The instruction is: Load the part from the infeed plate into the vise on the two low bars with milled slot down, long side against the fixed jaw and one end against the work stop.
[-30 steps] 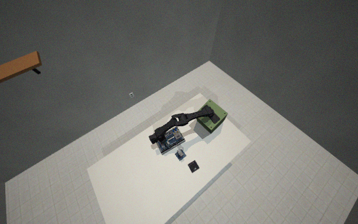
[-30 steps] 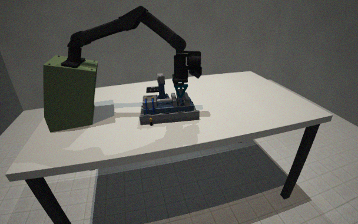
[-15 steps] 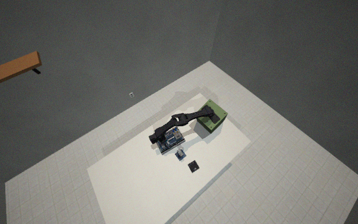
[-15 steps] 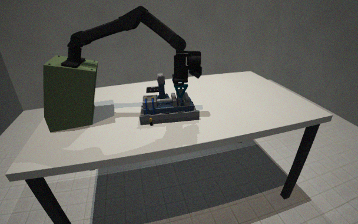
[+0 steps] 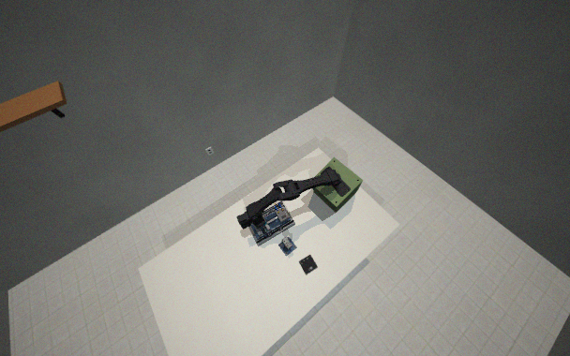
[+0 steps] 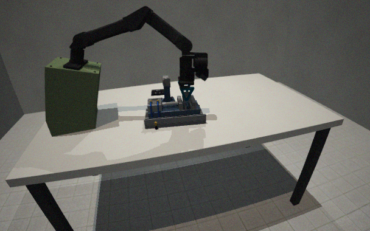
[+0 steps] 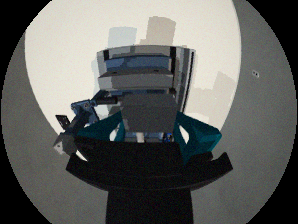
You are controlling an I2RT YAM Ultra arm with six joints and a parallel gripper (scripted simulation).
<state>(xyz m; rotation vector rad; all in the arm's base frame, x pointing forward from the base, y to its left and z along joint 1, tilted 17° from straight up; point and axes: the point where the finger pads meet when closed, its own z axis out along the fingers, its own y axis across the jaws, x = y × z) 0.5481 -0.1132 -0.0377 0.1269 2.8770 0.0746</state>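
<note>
Now: hand 10 mm above the grey block part. The rest, counted from my hand: cylinder rod (80 mm behind, 30 mm to the left, 40 mm below); then air cylinder (150 mm behind, 30 mm to the left, 40 mm below); then vise (60 mm behind, 20 mm to the left, 80 mm below).
</note>
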